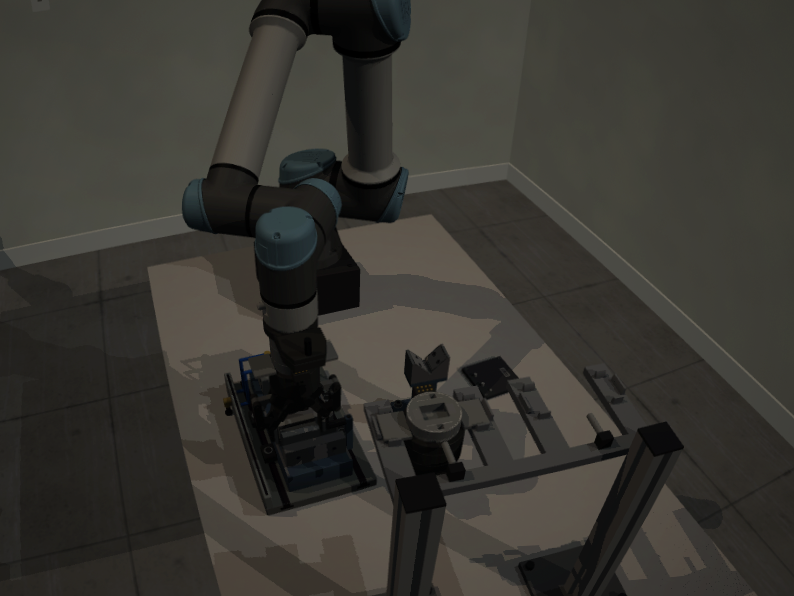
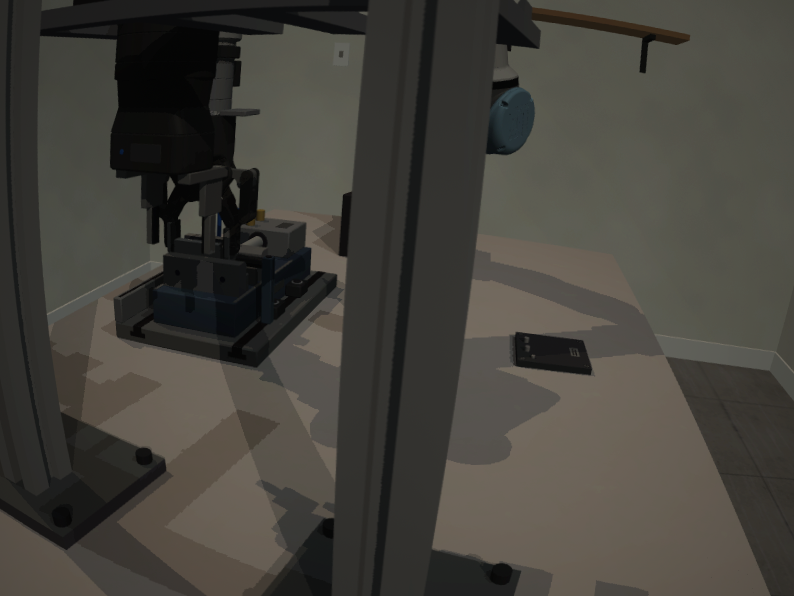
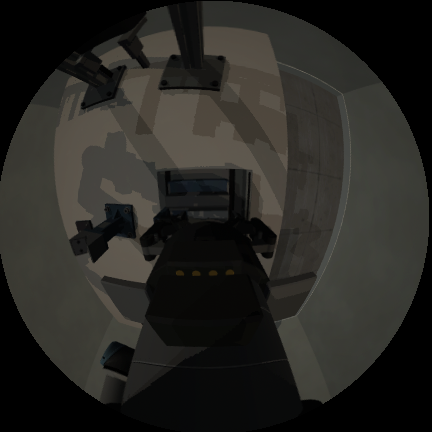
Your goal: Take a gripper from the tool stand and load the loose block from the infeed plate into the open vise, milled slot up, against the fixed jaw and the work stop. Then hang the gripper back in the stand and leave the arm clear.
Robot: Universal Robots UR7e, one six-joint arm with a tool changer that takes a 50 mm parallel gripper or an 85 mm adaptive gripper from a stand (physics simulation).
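Places are measured from the arm's base along level axes (x ahead, y left, z up), in millimetres.
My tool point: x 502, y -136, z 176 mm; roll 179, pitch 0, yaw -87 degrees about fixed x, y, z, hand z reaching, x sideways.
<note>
Ahead of a thing's pixels: the offset from my tool point to its top centre. "*": to the spot under its first point.
The adaptive gripper (image 1: 296, 424) (image 2: 202, 239) (image 3: 211, 216) is on the arm, pointing down into the vise @[dx -79, dy +9, dz -176 mm] (image 1: 320, 472) (image 2: 198, 312) (image 3: 198, 187). Its black fingers look shut on the loose block @[dx -7, dy +1, dz -165 mm] (image 2: 191, 246), one on each side; contact is hard to see in the dark. The block sits low behind the vise's front jaw @[dx +20, dy +19, dz -178 mm] (image 1: 314, 447) (image 2: 205, 274); most of it, its slot and its seating are hidden. A blue upright @[* dx -7, dy +84, dz -206 mm] (image 1: 348, 431) (image 2: 267, 288), apparently the work stop's, stands at the jaw's right. The black infeed plate @[dx -112, dy +412, dz -267 mm] (image 1: 500, 377) (image 2: 556, 356) bears no block.
The tool stand (image 1: 532, 476) rises front right on tall posts (image 1: 416, 545) (image 2: 410, 288). The other gripper (image 1: 434, 417) (image 2: 160, 144) hangs in it, close to the arm's tool. A V-shaped rest (image 1: 426, 368) (image 3: 92, 242) stands right of the vise and bears no block.
</note>
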